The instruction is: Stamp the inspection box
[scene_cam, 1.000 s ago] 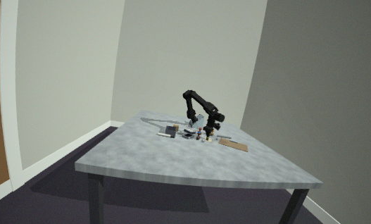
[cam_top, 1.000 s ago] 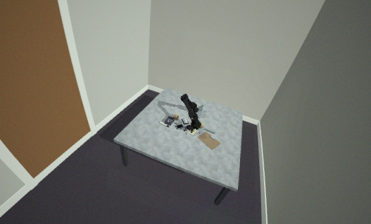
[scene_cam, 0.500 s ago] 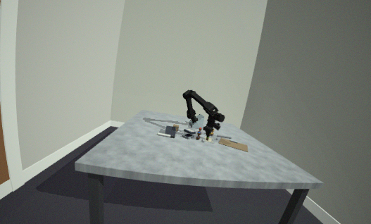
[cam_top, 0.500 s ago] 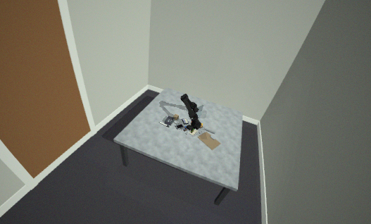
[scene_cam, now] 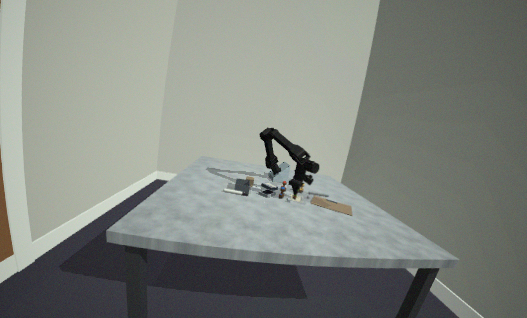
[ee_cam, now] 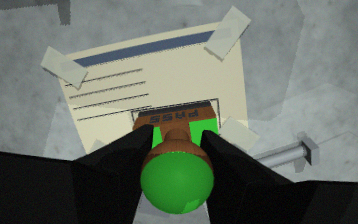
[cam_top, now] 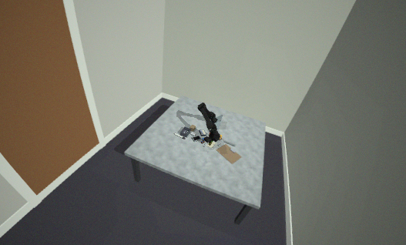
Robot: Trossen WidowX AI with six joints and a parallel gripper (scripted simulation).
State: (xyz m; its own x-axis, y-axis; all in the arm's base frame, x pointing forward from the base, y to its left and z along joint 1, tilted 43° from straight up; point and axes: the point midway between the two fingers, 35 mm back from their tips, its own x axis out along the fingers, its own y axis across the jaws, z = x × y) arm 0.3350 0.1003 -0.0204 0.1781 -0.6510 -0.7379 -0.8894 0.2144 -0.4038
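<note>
Right now my gripper tip is 1 cm past the cream card, 1 cm to the right of it and 3 cm above it. Also, from my gripper tip: yellow stamp: 14 cm behind, 6 cm to the left; red stamp: 12 cm behind, 6 cm to the right; green stamp: right at my gripper tip.
</note>
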